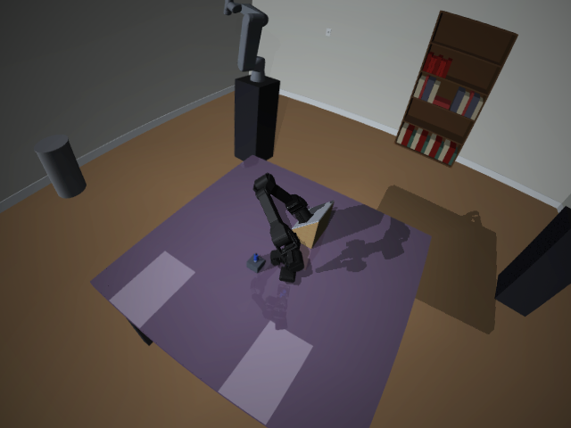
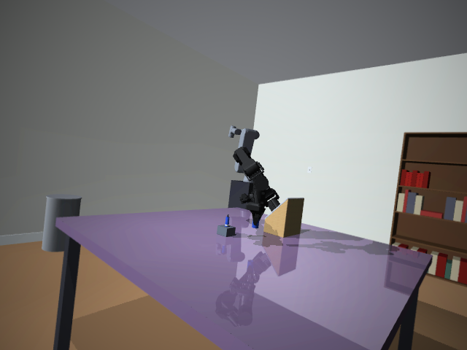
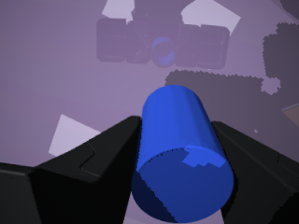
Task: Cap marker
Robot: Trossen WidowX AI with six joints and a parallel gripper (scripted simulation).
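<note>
The holder block is 17 cm to the right of my gripper tip, 7 cm below it and 2 cm ahead of it. From my gripper tip the other things lie so: blue cap: 1 cm above.
</note>
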